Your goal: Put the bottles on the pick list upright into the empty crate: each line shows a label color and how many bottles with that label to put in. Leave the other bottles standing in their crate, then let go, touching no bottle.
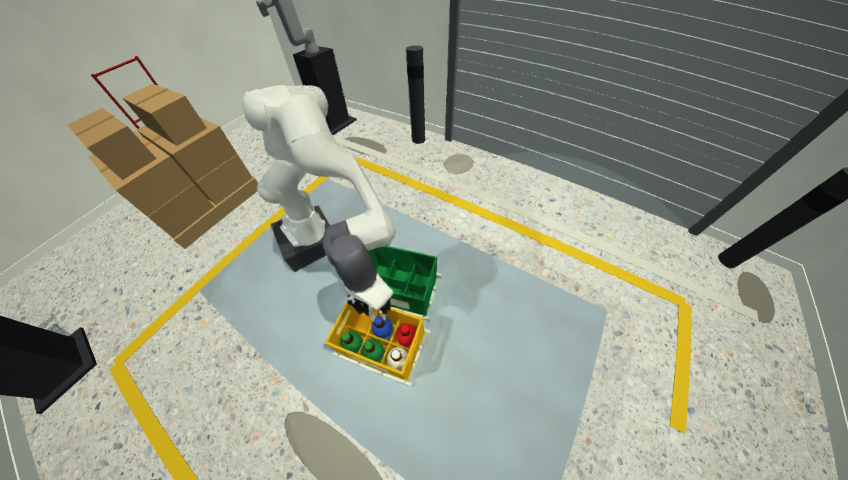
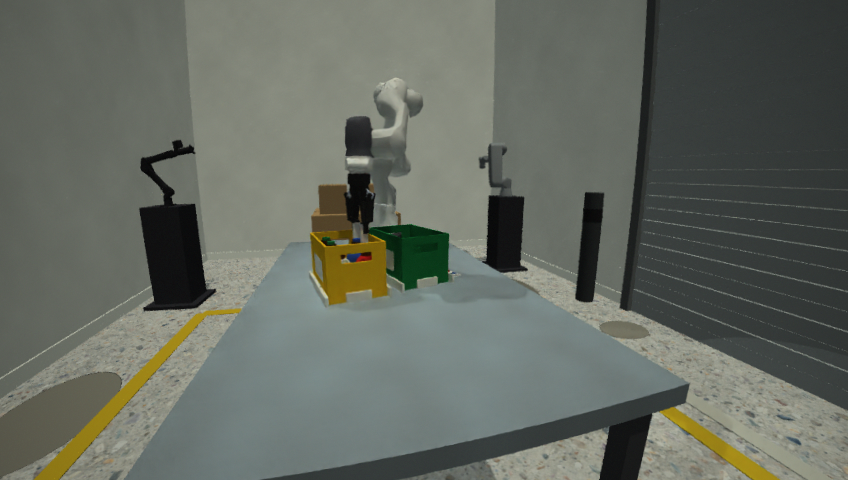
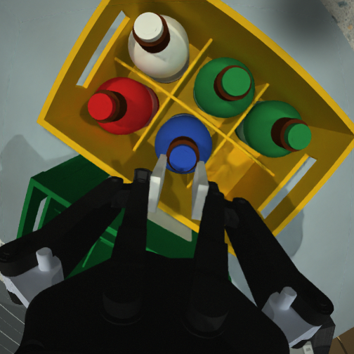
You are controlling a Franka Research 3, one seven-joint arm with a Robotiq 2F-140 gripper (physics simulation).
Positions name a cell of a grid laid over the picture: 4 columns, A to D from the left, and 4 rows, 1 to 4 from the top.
Observation:
In view: my gripper (image 2: B3) and a blue bottle (image 3: C2).
My gripper also shows in image 3 (image 3: C2).

